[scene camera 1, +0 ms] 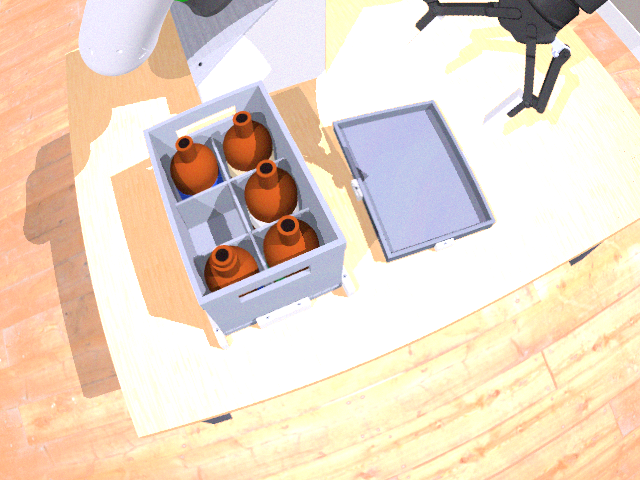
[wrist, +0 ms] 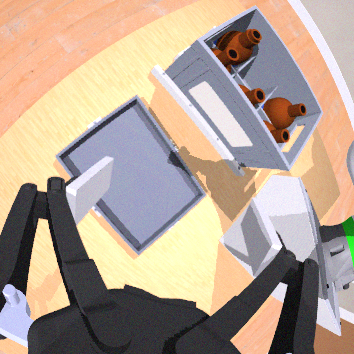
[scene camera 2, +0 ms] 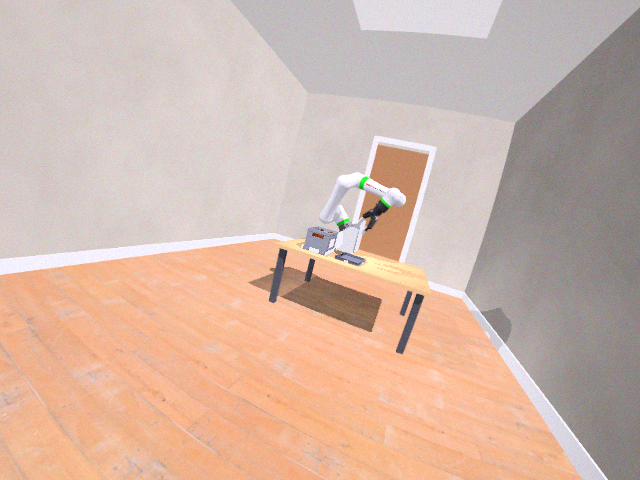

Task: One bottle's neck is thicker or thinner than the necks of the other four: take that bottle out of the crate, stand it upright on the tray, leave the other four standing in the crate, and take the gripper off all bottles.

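Frame: origin at the arm's base, x ahead, y left, z up, level; metres.
Seen in the pictures: gripper, fingertip midpoint: (scene camera 1: 447,85) (wrist: 178,192) (scene camera 2: 359,228); arm's base, link origin: (wrist: 326,253) (scene camera 2: 346,229).
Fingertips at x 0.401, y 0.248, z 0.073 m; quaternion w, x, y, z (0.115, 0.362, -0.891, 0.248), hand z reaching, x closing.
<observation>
Pixels of each thing's top centre, then the offset from my fingertips to it. "*": a spot on its surface instead. Level surfaces: height alone.
- grey crate, top centre: (scene camera 1: 230,177) (wrist: 276,80) (scene camera 2: 324,229) dx +0.018, dy -0.285, dz -0.087 m
- front-left bottle, top centre: (scene camera 1: 222,255) (wrist: 256,34) dx +0.111, dy -0.314, dz -0.099 m
- front-right, top centre: (scene camera 1: 287,225) (wrist: 232,53) dx +0.094, dy -0.229, dz -0.099 m
- middle-right, top centre: (scene camera 1: 266,168) (wrist: 259,94) dx +0.010, dy -0.238, dz -0.099 m
- back-left, top centre: (scene camera 1: 183,143) (wrist: 302,108) dx -0.065, dy -0.341, dz -0.099 m
- back-right, top centre: (scene camera 1: 241,118) (wrist: 285,135) dx -0.080, dy -0.255, dz -0.099 m
- grey tray, surface spot: (scene camera 1: 413,170) (wrist: 134,180) (scene camera 2: 351,259) * dx -0.020, dy -0.003, dz -0.257 m
- wooden table, surface height: dz -0.262 m
A grey crate (scene camera 1: 325,273) (scene camera 2: 312,245) (wrist: 245,120) holds several upright brown bottles; its middle-left compartment in scene camera 1 is empty. The front-left bottle (scene camera 1: 232,273) (wrist: 235,47) has a ringed neck. The others are the front-right (scene camera 1: 289,248) (wrist: 231,53), middle-right (scene camera 1: 271,198) (wrist: 257,95), back-left (scene camera 1: 194,170) (wrist: 279,112) and back-right (scene camera 1: 248,147) (wrist: 282,135) bottles, with plain necks. I cannot surely tell which neck differs in thickness. The grey tray (scene camera 1: 413,170) (scene camera 2: 351,259) (wrist: 135,185) holds no bottle. My gripper (scene camera 1: 457,69) (wrist: 178,192) is open and empty, above the table beyond the tray, away from the crate.
White brackets, such as the one at the crate's front (scene camera 1: 284,312), sit against the crate and tray. A pale grey panel (scene camera 1: 294,46) (scene camera 2: 349,237) (wrist: 295,205) stands behind the crate by the arm's base. The wooden table (scene camera 1: 289,351) (scene camera 2: 398,271) ends in front of the crate and tray.
</observation>
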